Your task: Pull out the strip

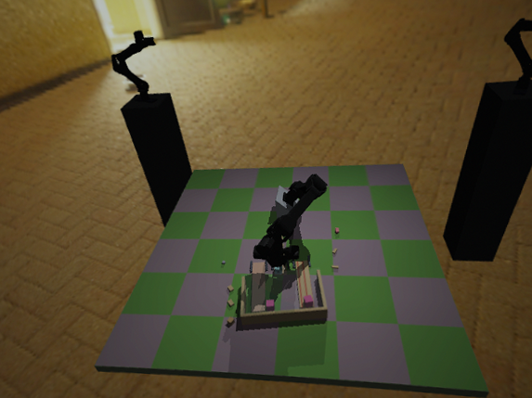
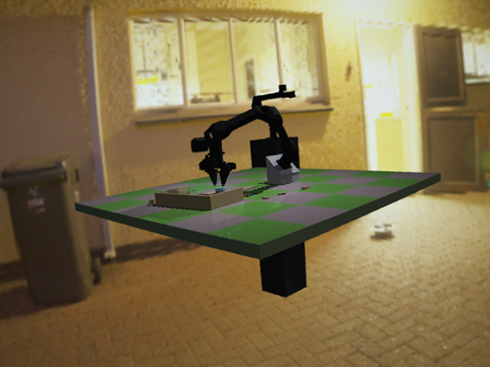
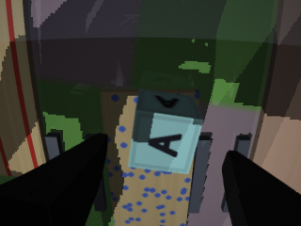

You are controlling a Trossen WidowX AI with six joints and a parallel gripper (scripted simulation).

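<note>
Now: the labelled cube 2 cm below my gripper tip.
</note>
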